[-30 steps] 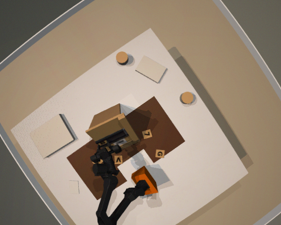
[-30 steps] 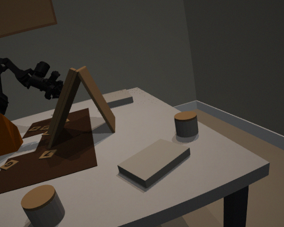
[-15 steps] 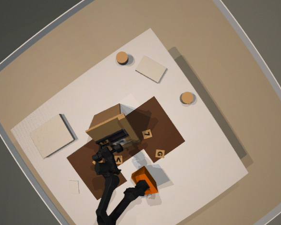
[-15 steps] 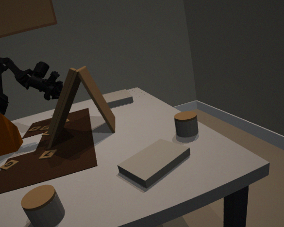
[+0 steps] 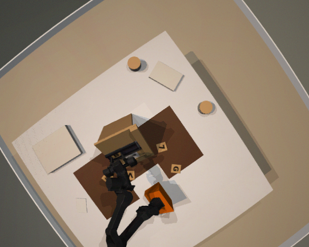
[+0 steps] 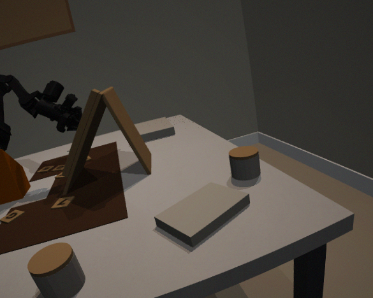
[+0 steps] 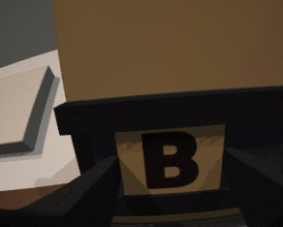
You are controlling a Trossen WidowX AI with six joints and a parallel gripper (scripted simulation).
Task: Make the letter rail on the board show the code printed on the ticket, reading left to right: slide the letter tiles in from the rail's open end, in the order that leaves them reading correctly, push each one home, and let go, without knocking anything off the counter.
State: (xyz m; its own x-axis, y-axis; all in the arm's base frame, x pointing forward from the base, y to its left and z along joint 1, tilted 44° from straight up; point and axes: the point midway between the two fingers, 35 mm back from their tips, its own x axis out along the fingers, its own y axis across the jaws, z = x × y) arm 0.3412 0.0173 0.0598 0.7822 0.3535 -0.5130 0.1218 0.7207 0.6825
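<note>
Now: the white ticket 80 mm below my gripper tip, 60 mm to the right of it and 60 mm behind it. The rest, counted from my gripper tip: brown mat (160 mm below, 160 mm behind, 40 mm to the right); then pale card (430 mm to the left, 170 mm behind, 160 mm below); then flat slab (500 mm to the right, 250 mm ahead, 150 mm below).
</note>
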